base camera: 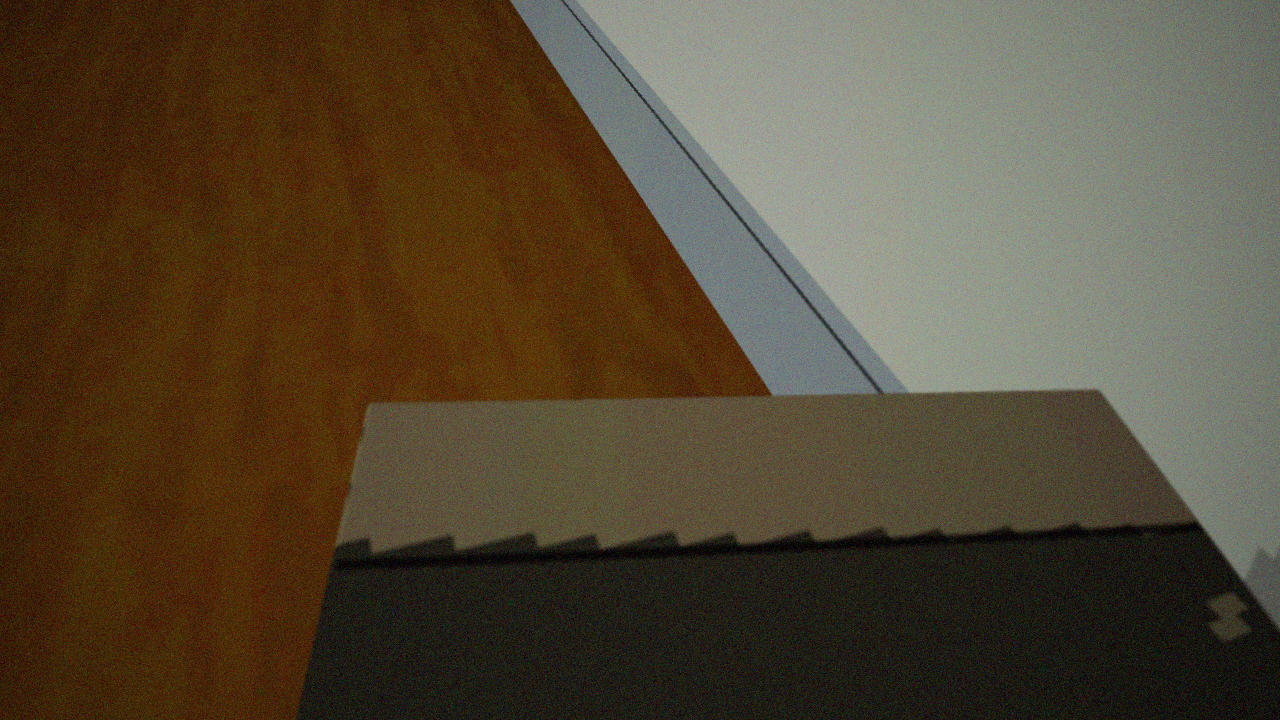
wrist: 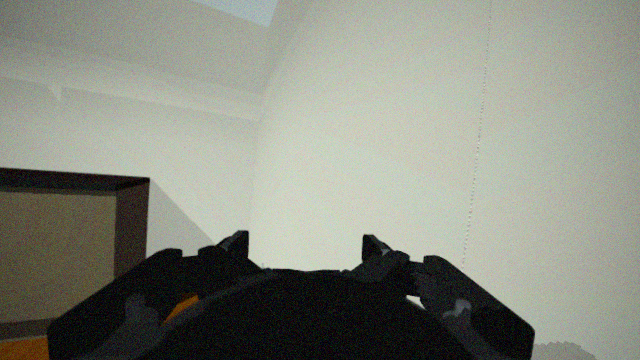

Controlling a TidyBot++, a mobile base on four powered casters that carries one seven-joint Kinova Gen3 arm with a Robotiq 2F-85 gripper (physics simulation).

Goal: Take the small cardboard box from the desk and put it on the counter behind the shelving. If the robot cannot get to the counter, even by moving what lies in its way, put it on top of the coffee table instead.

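Places are measured from the arm's base along level axes (x right, y ahead, z up), in metres.
Where they show: gripper, fingertip midpoint: (wrist: 306, 245).
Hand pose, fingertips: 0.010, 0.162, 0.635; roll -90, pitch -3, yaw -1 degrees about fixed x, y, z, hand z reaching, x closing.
Note:
After its pixels a point has its place, as x, y, z.
My gripper (wrist: 306, 245) @[0.010, 0.162, 0.635] is open and empty, its two black fingers spread wide in front of a pale wall in the wrist view. The small cardboard box, the desk, the counter, the shelving and the coffee table cannot be made out in either view.
A large beige block (base camera: 716, 465) @[0.040, 0.253, -0.217], its near face in dark shadow, stands close ahead in the base camera view, by the grey-blue baseboard (base camera: 680, 188) @[0.050, 0.646, -0.342] and pale wall (base camera: 1029, 179) @[0.165, 0.376, -0.177]. Orange-brown wood floor (base camera: 223, 268) @[-0.294, 0.574, -0.396] lies left. A dark-framed panel (wrist: 131, 225) @[-1.114, 1.432, 0.209] stands left in the wrist view.

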